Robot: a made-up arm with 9 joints.
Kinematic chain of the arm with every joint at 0, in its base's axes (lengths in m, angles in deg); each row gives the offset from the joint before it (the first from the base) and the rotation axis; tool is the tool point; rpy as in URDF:
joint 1: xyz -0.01 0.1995 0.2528 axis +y
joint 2: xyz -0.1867 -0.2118 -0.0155 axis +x
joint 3: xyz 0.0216 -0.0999 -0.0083 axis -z
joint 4: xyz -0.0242 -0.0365 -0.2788 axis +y
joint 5: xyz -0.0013 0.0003 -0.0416 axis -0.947 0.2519 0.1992
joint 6: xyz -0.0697 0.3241 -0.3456 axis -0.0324 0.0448 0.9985
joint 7: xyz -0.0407 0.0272 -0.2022 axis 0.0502 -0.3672 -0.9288
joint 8: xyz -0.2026 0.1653 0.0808 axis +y
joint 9: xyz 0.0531 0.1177 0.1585 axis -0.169 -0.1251 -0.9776
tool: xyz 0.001 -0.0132 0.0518 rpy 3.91 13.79 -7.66
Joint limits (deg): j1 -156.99..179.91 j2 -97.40..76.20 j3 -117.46..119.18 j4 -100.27..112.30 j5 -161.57..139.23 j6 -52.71..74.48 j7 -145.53..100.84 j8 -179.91..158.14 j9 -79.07..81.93
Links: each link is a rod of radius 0.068 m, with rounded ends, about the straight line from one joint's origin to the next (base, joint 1, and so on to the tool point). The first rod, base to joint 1, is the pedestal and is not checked.
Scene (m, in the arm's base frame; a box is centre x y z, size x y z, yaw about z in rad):
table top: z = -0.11
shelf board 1: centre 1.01 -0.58 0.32 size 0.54 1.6 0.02 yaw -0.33
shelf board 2: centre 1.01 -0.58 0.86 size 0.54 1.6 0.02 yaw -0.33
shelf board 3: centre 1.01 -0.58 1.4 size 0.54 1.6 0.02 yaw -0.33
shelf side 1: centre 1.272 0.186 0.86 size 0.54 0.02 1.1 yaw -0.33
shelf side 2: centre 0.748 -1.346 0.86 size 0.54 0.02 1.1 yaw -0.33
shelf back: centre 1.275 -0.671 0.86 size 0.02 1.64 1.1 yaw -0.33
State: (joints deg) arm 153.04 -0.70 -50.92 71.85 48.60 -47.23 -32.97 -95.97 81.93
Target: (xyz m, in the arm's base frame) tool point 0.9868 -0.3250 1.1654
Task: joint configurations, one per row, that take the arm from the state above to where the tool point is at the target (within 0.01 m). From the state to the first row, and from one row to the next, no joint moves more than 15 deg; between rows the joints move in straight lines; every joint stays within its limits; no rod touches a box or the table.
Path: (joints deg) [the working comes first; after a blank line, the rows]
Joints at the target: 175.67 10.41 -36.62 43.15 44.35 -52.71 -3.20 -116.92 81.93
Straight joint move there: touches shelf board 2.

1: 145.81 5.23 -51.38 73.49 48.52 -41.43 -43.10 -91.93 81.53
2: 138.58 11.16 -51.84 75.14 48.43 -35.64 -53.24 -87.89 81.14
3: 140.69 14.90 -41.15 62.11 41.43 -36.41 -45.48 -92.65 80.88
4: 142.80 18.64 -30.46 49.08 34.42 -37.18 -37.73 -97.42 80.62
5: 153.76 15.90 -32.51 47.11 37.73 -42.36 -26.22 -103.92 81.05
6: 164.71 13.15 -34.57 45.13 41.04 -47.53 -14.71 -110.42 81.49
7: 175.67 10.41 -36.62 43.15 44.35 -52.71 -3.20 -116.92 81.93

